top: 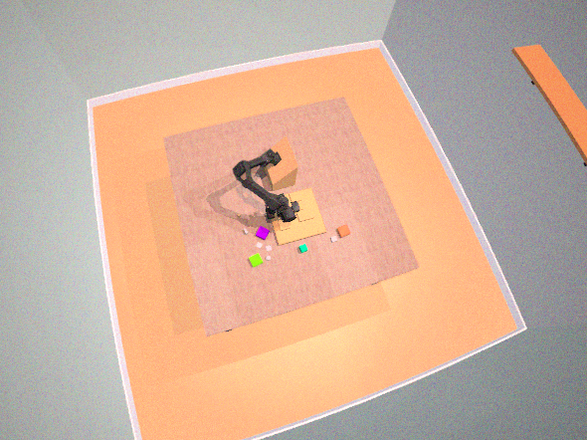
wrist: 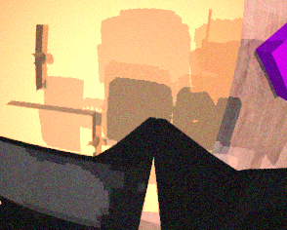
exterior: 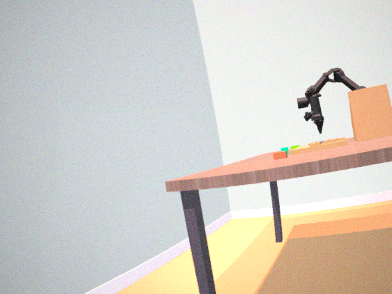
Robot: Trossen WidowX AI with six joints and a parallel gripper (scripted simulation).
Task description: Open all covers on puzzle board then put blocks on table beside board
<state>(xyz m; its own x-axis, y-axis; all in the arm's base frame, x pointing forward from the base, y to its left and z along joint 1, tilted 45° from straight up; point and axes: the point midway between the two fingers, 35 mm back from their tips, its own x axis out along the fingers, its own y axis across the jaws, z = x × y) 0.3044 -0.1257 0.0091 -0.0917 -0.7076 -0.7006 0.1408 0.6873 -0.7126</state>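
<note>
The magenta block is 14 cm to the right of my gripper tip, 6 cm below it and 4 cm ahead of it. From my gripper tip the other things lie so: orange block (31 cm to the left, 22 cm ahead, 6 cm below); lime green block (24 cm to the right, 17 cm ahead, 6 cm below); teal block (22 cm ahead, 6 cm below, 4 cm to the left).
</note>
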